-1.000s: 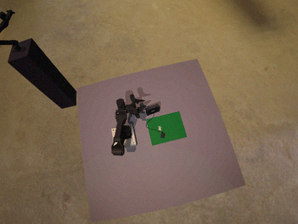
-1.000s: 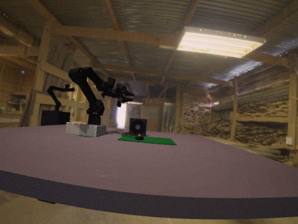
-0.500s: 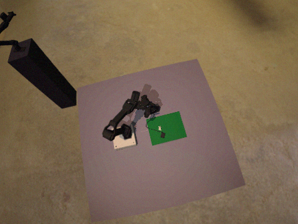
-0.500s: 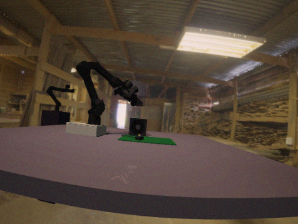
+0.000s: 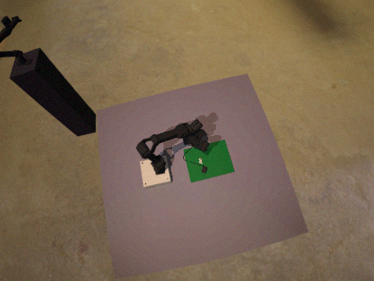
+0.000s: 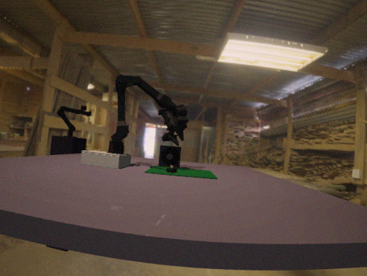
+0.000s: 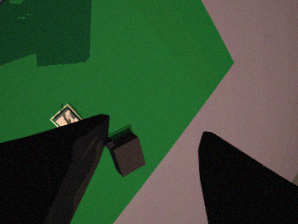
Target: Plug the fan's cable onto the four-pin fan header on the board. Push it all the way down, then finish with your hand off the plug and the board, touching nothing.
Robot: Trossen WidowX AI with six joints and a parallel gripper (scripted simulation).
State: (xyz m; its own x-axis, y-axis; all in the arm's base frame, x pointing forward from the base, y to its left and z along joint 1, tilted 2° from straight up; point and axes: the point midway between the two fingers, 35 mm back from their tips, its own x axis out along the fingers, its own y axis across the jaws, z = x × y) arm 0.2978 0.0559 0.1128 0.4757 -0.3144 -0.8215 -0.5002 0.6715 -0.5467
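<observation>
The black fan plug is 2 cm behind my gripper tip, 10 cm to the right of it and 13 cm below it. The rest, counted from my gripper tip: four-pin fan header: 3 cm behind, 3 cm to the right, 14 cm below; then green board: 2 cm ahead, 3 cm to the right, 15 cm below; then fan: 6 cm behind, 13 cm to the left, 8 cm below.
</observation>
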